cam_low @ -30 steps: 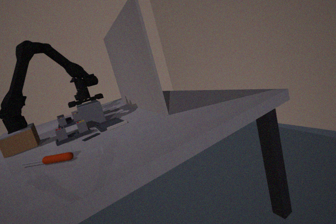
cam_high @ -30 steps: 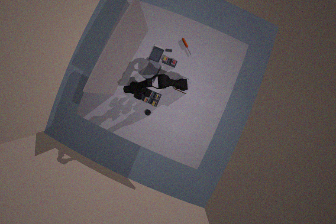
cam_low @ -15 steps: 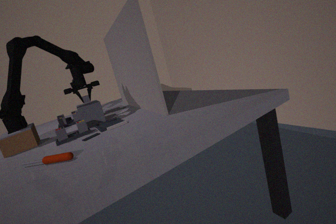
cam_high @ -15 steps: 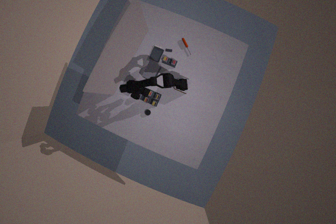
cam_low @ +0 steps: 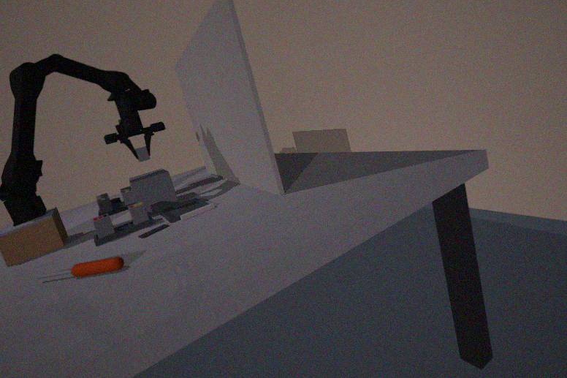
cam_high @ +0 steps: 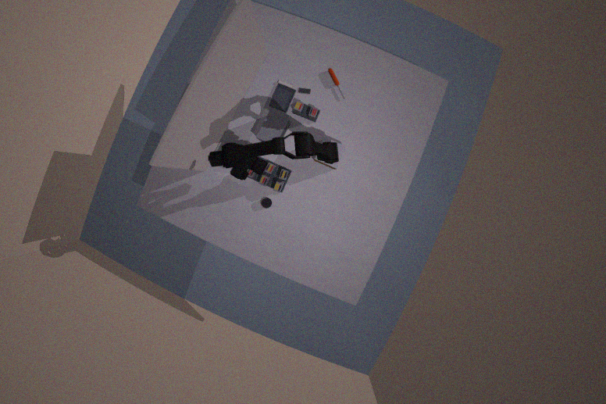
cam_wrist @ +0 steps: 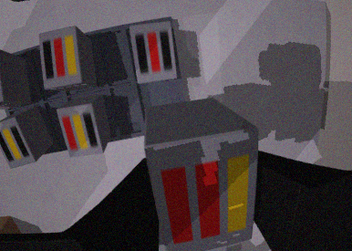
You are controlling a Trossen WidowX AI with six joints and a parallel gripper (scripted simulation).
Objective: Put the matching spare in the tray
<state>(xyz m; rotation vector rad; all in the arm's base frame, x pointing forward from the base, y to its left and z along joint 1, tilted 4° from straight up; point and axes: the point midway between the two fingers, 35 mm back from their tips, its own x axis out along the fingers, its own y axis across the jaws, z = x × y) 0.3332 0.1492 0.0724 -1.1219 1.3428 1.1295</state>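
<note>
Right now my gripper tip is 360 mm to the left of the dark tray, 140 mm above it and 10 mm past it. Also, from my gripper tip: grey mounted unit: 180 mm to the right, 90 mm below, 40 mm behind; black disc: 170 mm to the left, 130 mm below, 120 mm behind; grey spare: 20 mm above.
</note>
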